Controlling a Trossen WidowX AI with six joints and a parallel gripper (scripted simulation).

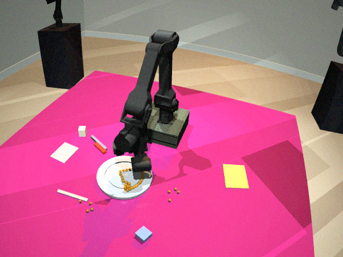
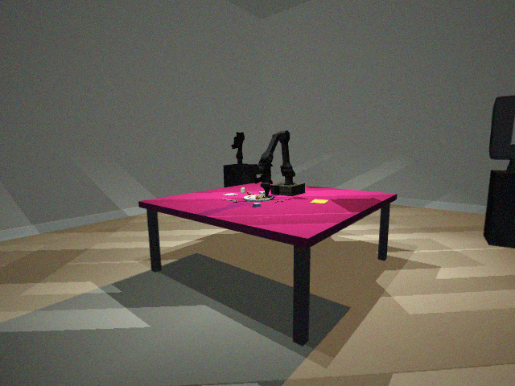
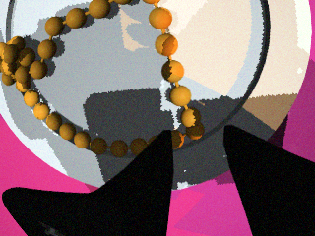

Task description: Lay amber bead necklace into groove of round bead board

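Right now my gripper tip is 5 cm short of the round bead board, 4 cm to the left of it and 1 cm above it. Round my gripper tip: white block 10 cm behind, 9 cm to the right; red-handled tool 8 cm behind, 19 cm to the right, 1 cm below; white strip 19 cm ahead, 19 cm to the right, 1 cm below.
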